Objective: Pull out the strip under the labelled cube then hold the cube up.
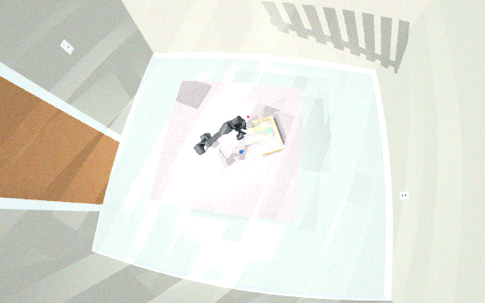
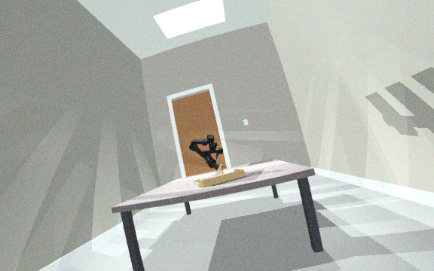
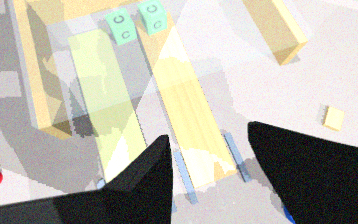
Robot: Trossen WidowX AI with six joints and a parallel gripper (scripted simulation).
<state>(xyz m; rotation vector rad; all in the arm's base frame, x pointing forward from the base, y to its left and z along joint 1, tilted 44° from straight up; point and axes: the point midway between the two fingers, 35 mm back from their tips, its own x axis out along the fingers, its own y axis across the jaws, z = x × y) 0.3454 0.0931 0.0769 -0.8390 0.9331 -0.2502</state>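
Right now my gripper tip is 17 cm above the small blue thing, 13 cm to the left of it and 5 cm past it. Round my gripper tip: small red thing: 22 cm to the left, 16 cm below, 1 cm behind.
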